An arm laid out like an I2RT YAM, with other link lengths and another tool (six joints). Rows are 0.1 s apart.
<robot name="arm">
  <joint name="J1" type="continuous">
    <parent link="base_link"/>
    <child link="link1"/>
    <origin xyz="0 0 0.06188"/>
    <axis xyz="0 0 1"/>
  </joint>
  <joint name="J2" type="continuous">
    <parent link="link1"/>
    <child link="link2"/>
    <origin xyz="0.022 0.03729 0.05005"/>
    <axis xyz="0 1 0"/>
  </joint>
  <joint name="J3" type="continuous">
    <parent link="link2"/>
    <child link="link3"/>
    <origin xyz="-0.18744 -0.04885 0"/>
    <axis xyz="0 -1 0"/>
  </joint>
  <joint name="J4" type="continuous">
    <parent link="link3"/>
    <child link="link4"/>
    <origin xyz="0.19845 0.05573 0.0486"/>
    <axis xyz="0 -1 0"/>
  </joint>
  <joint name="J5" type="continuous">
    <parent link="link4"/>
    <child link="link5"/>
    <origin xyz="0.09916 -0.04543 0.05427"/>
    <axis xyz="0 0 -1"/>
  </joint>
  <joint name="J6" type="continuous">
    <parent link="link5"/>
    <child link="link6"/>
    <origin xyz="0.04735 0 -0.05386"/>
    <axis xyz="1 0 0"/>
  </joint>
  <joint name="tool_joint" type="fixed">
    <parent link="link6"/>
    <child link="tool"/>
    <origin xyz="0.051 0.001 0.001" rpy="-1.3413 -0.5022 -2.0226"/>
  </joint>
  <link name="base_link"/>
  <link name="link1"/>
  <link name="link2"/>
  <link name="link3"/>
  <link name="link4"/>
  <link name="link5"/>
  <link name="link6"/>
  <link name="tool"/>
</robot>
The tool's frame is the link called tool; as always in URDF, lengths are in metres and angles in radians. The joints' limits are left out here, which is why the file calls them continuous.
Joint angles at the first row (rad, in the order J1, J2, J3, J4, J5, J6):
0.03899, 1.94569, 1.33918, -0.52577, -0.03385, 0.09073
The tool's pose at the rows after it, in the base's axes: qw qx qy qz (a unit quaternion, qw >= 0); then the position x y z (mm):
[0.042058, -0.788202, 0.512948, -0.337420, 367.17, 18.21, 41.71]
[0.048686, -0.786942, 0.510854, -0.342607, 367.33, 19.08, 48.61]
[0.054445, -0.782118, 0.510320, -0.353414, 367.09, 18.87, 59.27]
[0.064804, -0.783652, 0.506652, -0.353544, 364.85, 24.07, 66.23]
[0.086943, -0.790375, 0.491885, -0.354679, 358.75, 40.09, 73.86]
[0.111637, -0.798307, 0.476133, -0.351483, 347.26, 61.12, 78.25]
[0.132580, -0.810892, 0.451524, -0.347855, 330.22, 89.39, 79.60]
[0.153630, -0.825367, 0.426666, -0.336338, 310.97, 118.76, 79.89]
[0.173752, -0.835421, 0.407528, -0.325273, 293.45, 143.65, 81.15]
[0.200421, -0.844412, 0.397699, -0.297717, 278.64, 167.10, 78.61]
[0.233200, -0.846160, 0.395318, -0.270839, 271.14, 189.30, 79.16]
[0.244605, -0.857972, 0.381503, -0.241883, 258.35, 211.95, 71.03]
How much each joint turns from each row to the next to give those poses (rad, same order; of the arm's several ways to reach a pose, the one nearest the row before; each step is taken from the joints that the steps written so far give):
-0.00046, -0.01912, 0.00115, -0.00363, -0.01102, 0.00141
0.00096, -0.02267, -0.00188, -0.00479, -0.00513, -0.00312
0.00034, -0.03782, -0.00674, -0.00493, 0.00329, 0.00000
0.01097, -0.02807, -0.00572, -0.01150, -0.01300, 0.00300
0.03956, -0.05144, -0.03688, 0.00868, -0.02088, 0.00515
0.05683, -0.06461, -0.06568, 0.02259, -0.02043, 0.01943
0.08933, -0.06846, -0.07814, 0.02620, -0.00022, 0.02687
0.09838, -0.05414, -0.05982, 0.01296, -0.00483, 0.03577
0.08885, -0.04346, -0.04454, 0.01351, -0.00385, 0.04078
0.07295, -0.01041, -0.03042, 0.02865, -0.04014, 0.05435
0.05587, 0.01202, -0.00729, 0.05035, -0.04921, 0.06014
0.07052, 0.04029, 0.00078, 0.03152, -0.02710, 0.04282

